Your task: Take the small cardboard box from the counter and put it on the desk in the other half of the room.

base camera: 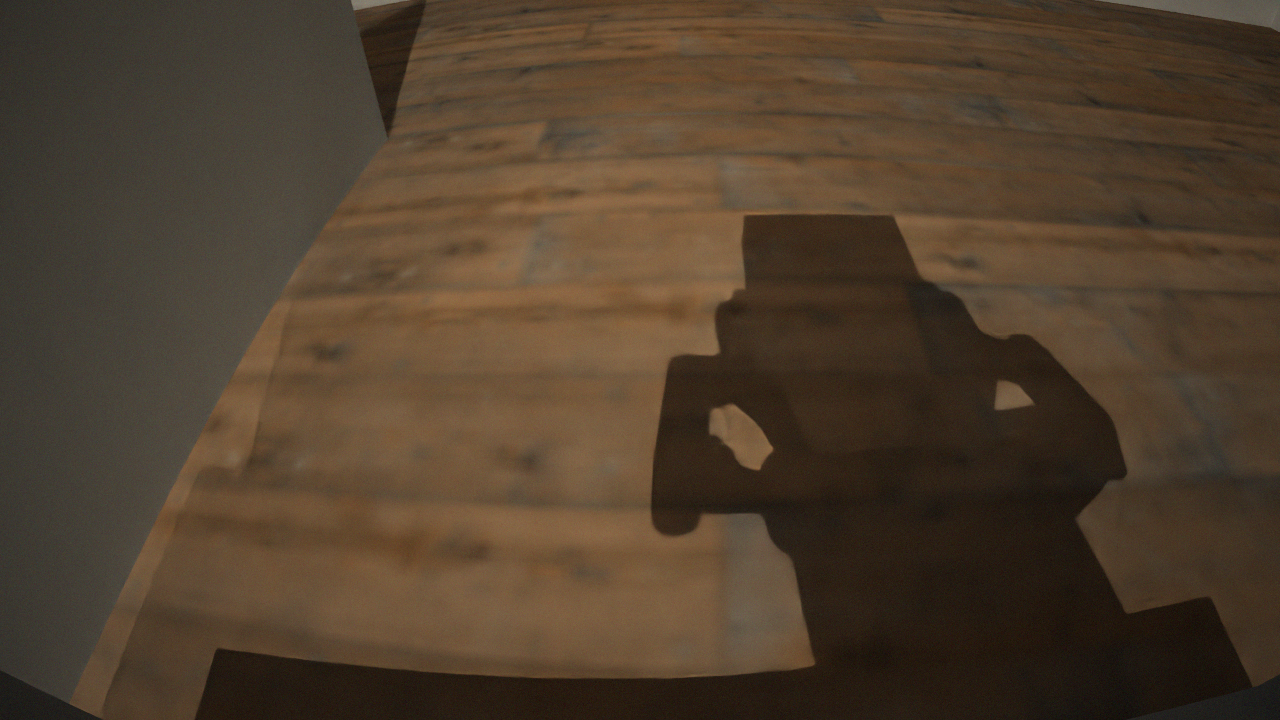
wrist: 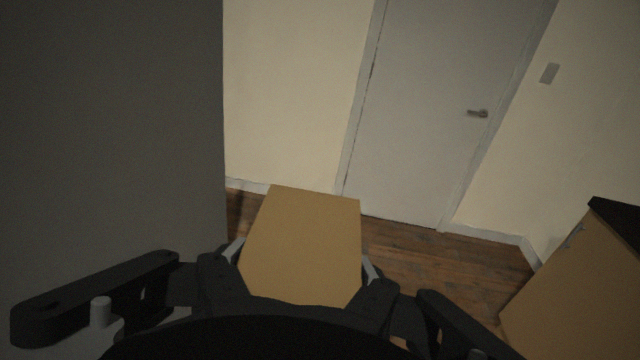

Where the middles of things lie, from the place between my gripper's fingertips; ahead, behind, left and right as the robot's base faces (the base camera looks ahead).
Labels:
The small cardboard box (wrist: 304, 247) lies right at my hand.

